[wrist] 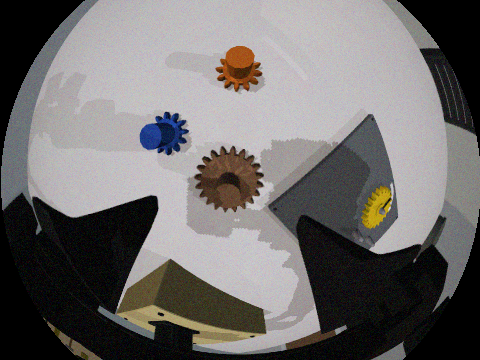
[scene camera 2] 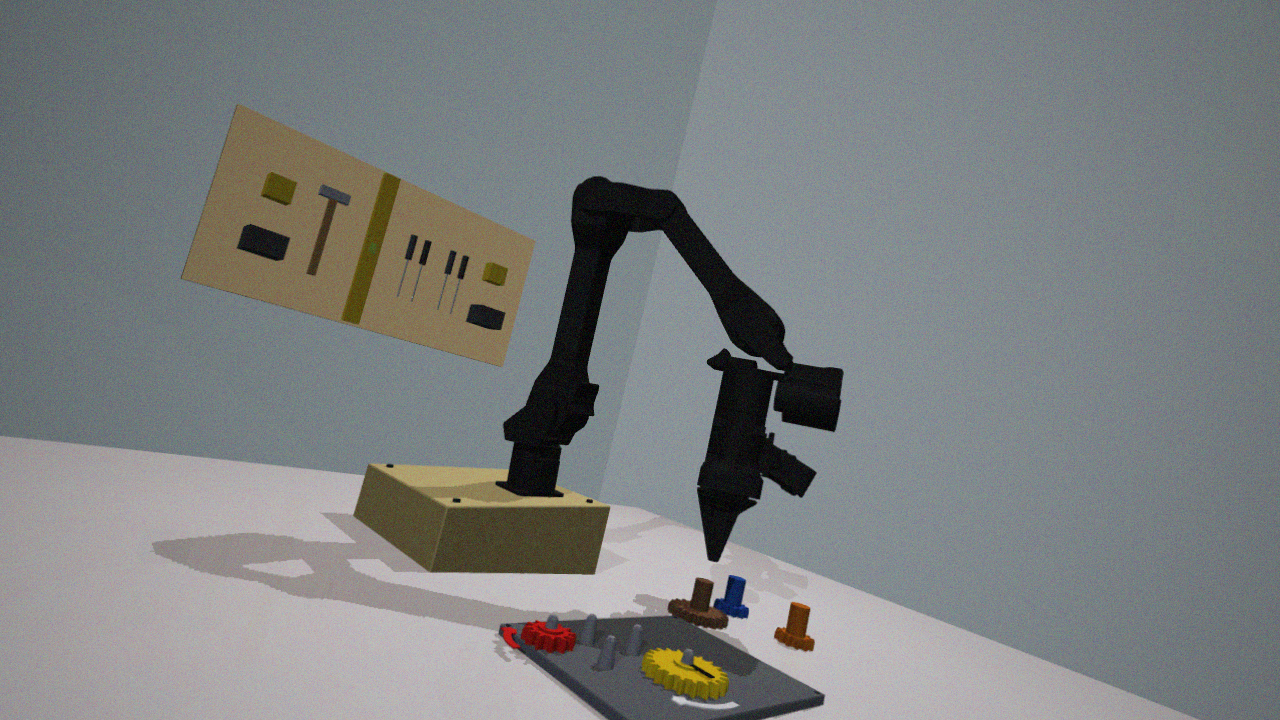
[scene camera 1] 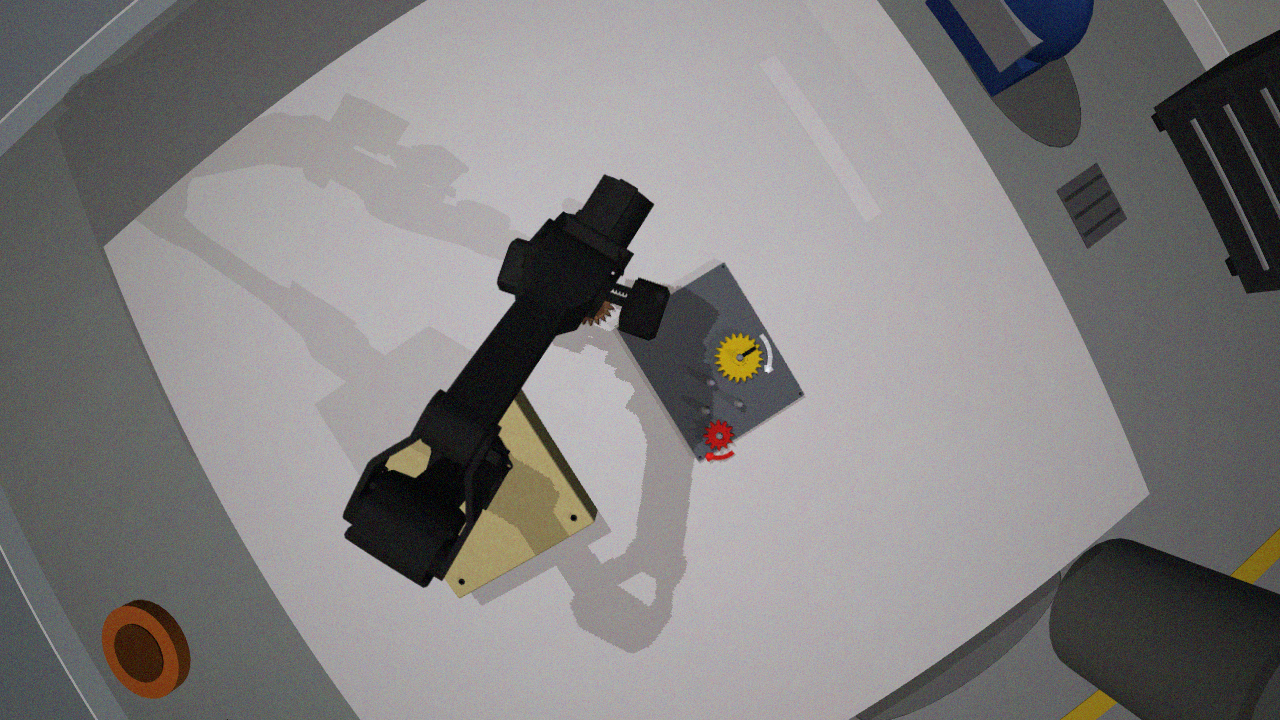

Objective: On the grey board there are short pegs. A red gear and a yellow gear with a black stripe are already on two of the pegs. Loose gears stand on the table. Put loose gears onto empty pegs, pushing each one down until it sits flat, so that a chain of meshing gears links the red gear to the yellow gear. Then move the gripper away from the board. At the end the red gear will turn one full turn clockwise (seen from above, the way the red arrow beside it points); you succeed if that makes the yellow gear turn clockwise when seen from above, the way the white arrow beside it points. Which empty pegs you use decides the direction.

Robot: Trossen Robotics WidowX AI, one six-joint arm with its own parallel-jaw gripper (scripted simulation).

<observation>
My gripper [scene camera 2: 712,553] is open, with nothing in its grasp. Further things: a brown gear [scene camera 2: 697,611], an orange gear [scene camera 2: 794,635], a blue gear [scene camera 2: 731,604], a yellow gear [scene camera 1: 728,363] and a red gear [scene camera 2: 561,639].
The brown gear also shows in the wrist view [wrist: 228,180]. The orange gear shows as well in the wrist view [wrist: 239,69]. The blue gear shows as well in the wrist view [wrist: 166,134].
</observation>
